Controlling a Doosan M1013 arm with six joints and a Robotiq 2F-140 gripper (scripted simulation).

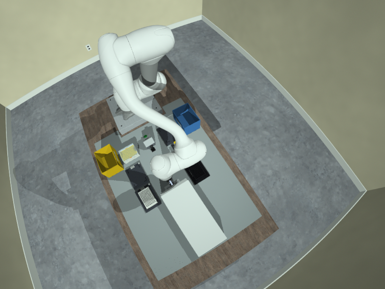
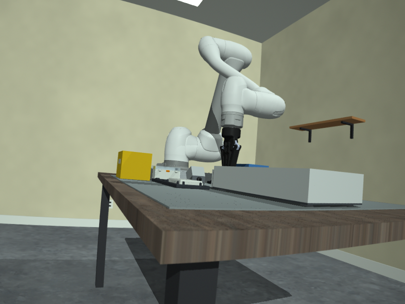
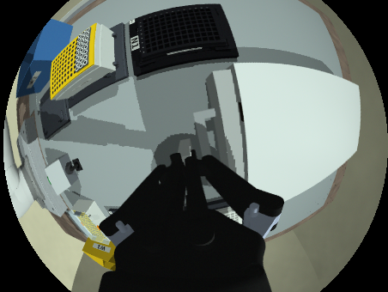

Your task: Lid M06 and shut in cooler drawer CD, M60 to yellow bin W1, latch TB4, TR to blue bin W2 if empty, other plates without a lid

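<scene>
Right now my hand is 30 mm short of the black assay plate, 190 mm to the right of it and 20 mm above it. The rest, counted from my hand: clear assay plate (10 mm ahead, 190 mm to the right, 20 mm below); then plate lid (140 mm ahead, 20 mm below); then black nest (30 mm ahead, 190 mm to the left, 30 mm below).
</scene>
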